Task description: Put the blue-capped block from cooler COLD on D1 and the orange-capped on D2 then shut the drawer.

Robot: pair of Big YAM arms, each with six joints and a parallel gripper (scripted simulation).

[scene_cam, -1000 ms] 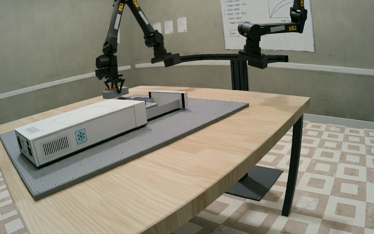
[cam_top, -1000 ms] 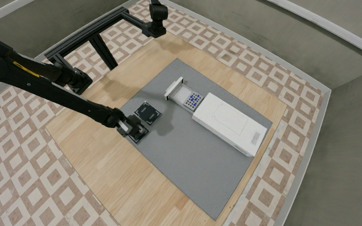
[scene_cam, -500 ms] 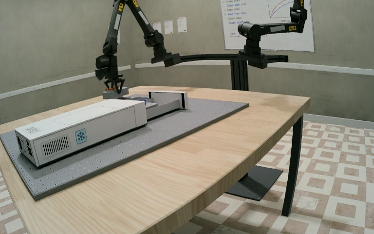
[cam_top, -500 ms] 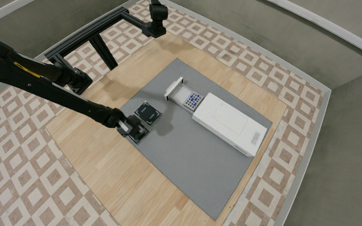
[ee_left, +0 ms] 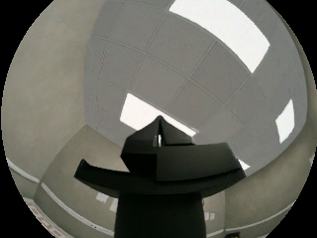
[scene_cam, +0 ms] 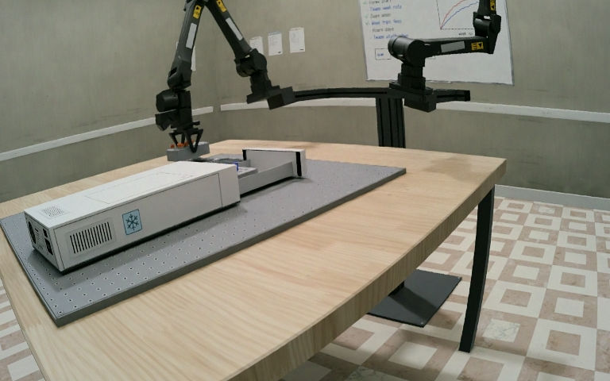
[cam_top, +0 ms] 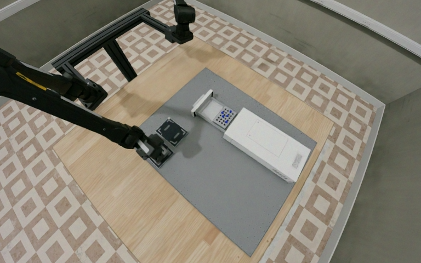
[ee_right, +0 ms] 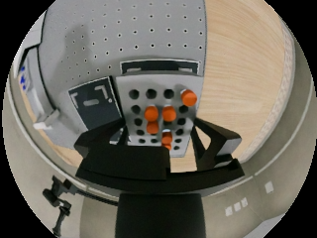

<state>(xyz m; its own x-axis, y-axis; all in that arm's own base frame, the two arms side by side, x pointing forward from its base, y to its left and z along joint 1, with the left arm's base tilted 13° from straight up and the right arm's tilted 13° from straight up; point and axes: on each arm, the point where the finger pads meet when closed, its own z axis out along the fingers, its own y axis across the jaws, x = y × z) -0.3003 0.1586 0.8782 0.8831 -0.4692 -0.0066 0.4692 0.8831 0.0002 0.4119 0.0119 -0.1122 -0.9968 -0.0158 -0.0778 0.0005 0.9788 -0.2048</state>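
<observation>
Now: right hand 5 cm above the dark deck slot D2. Round my right hand: dark deck slot D1: 14 cm to the left, 5 cm below, 3 cm behind; white cooler: 42 cm to the left, 25 cm ahead, 2 cm below.
</observation>
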